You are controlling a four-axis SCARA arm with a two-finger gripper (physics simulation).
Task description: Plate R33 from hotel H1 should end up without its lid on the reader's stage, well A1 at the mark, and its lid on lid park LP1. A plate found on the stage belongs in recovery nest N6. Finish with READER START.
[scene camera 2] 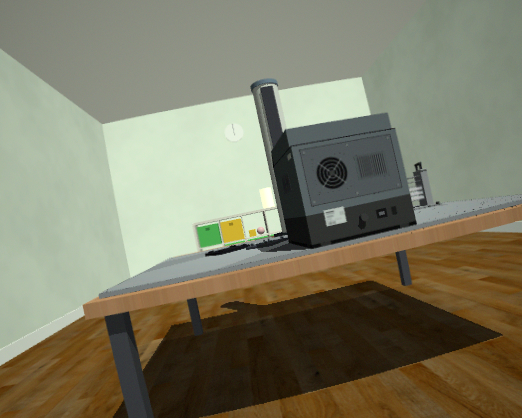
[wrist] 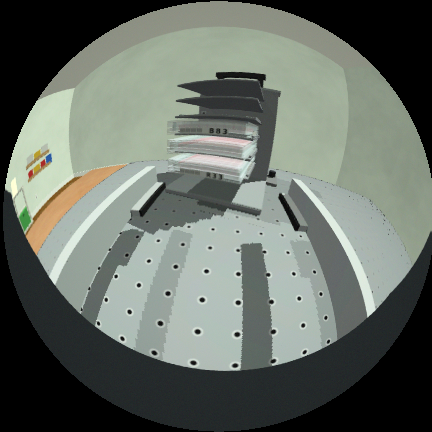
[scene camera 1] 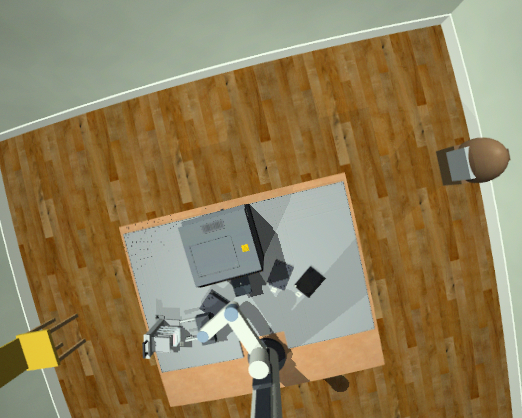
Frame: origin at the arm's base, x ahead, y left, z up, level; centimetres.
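Where they show: gripper, fingertip midpoint: (wrist: 222,178) (scene camera 1: 183,330).
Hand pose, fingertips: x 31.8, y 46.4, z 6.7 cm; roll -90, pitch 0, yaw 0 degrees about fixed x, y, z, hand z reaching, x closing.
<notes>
After its pixels a point has its place.
Plate R33 (wrist: 212,167) {y 49.1, x 30.7, z 6.7 cm} is the lowest of three clear plates in the hotel (wrist: 270,135) {y 60.1, x 39.0, z 10.5 cm} (scene camera 2: 425,187) {y 60.7, x 39.7, z 10.7 cm}, its label facing the wrist camera. An unlabelled-looking plate (wrist: 210,146) {y 49.2, x 30.4, z 8.9 cm} and plate B83 (wrist: 212,129) {y 49.2, x 30.5, z 10.6 cm} sit above it. My gripper (wrist: 222,178) {y 46.4, x 31.8, z 6.7 cm} (scene camera 1: 185,333) {y 46.4, x 31.8, z 6.7 cm} is open and empty, in front of the hotel, with R33 ahead between and beyond the fingertips. The reader (scene camera 1: 215,257) {y 5.8, x 78.9, z 36.1 cm} (scene camera 2: 350,172) {y 3.0, x 99.2, z 20.1 cm} is a large grey box. A dark piece (scene camera 1: 242,286) {y 1.4, x 54.5, z 13.8 cm} sticks out at its front; whether it is the stage or bears a plate I cannot tell. LP1 and N6 cannot be identified.
A dark pad (scene camera 1: 280,274) {y -21.3, x 52.5, z 2.3 cm} and a black pad (scene camera 1: 310,281) {y -38.5, x 43.9, z 2.5 cm} lie right of the reader's front. Another dark holder (scene camera 1: 215,301) {y 21.3, x 46.5, z 7.3 cm} lies near the arm's elbow (scene camera 1: 231,313) {y 8.9, x 44.5, z 22.9 cm}. Empty hotel shelves (wrist: 220,102) {y 55.0, x 30.6, z 14.4 cm} are above B83. The arm's column (scene camera 1: 259,369) {y -0.5, x 17.7, z 33.0 cm} (scene camera 2: 270,115) {y -1.3, x 7.7, z 67.9 cm} stands at the table's edge.
</notes>
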